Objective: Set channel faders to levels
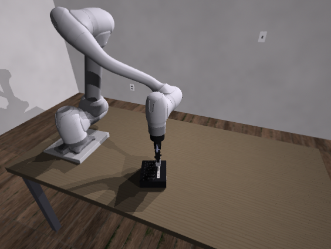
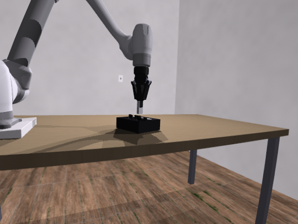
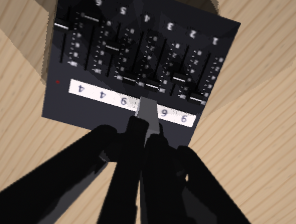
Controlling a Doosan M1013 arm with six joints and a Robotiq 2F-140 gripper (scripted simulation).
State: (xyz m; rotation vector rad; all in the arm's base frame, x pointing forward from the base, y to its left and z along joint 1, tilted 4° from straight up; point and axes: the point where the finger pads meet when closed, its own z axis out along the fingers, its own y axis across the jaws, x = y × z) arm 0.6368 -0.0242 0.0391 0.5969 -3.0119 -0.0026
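Right now my hand is 2 cm past the channel 3 fader cap, 1 cm to the left of it and 4 cm above it. The rest, counted from my hand: channel 5 fader cap (3 cm behind, 6 cm to the right, 4 cm below); then channel 1 fader cap (4 cm behind, 3 cm to the left, 4 cm below); then channel 4 fader cap (1 cm behind, 3 cm to the right, 4 cm below).
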